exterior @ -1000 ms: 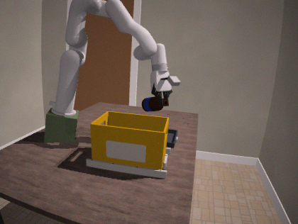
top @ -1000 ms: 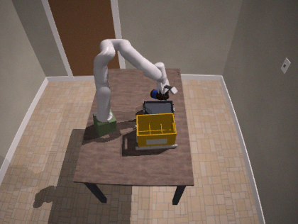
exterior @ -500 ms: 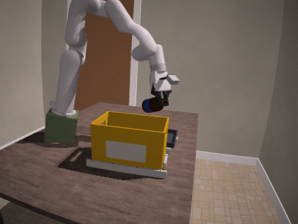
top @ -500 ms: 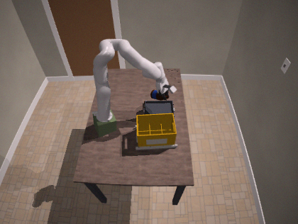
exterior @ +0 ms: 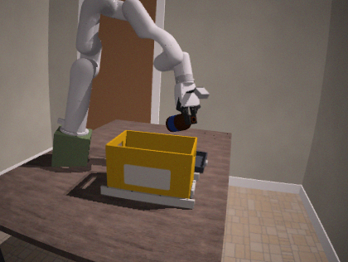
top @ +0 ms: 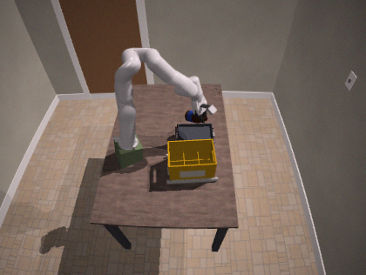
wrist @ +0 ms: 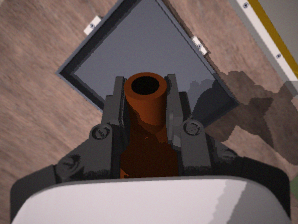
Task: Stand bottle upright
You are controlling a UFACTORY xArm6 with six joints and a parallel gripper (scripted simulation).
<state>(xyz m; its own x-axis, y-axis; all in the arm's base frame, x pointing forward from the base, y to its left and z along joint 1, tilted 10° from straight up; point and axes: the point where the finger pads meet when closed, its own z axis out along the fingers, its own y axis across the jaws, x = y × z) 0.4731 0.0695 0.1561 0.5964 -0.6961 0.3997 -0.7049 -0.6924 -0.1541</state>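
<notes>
Now: the bottle 4 cm behind my hand, 4 cm to the left of it and 2 cm below it. From my hand the other things lie so: yellow crate: 11 cm behind, 23 cm to the right, 12 cm below; then tray: 4 cm behind, 4 cm to the left, 19 cm below.
</notes>
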